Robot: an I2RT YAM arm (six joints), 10 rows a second.
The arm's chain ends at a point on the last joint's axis. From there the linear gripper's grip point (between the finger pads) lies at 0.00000 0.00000 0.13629 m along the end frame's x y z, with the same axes.
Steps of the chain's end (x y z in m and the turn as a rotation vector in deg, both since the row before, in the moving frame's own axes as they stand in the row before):
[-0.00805, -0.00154, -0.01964, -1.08, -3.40, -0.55]
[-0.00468, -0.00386, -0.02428, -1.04, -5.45, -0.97]
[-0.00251, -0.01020, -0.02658, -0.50, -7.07, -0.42]
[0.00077, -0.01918, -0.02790, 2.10, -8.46, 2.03]
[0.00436, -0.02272, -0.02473, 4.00, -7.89, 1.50]
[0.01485, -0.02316, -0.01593, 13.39, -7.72, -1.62]
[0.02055, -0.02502, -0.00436, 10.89, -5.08, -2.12]
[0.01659, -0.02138, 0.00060, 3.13, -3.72, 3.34]
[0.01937, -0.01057, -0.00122, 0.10, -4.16, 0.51]
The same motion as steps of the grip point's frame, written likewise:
[-0.01612, 0.00107, -0.01990, -1.08, -3.40, -0.55]
[-0.01760, -0.00128, -0.02492, -1.04, -5.45, -0.97]
[-0.01928, -0.00895, -0.02762, -0.50, -7.07, -0.42]
[-0.01918, -0.02451, -0.02947, 2.10, -8.46, 2.03]
[-0.01421, -0.03244, -0.02635, 4.00, -7.89, 1.50]
[-0.00374, -0.05436, -0.02086, 13.39, -7.72, -1.62]
[0.00808, -0.05051, -0.00735, 10.89, -5.08, -2.12]
[0.00797, -0.02907, 0.00011, 3.13, -3.72, 3.34]
[0.00948, -0.01085, -0.00158, 0.10, -4.16, 0.51]

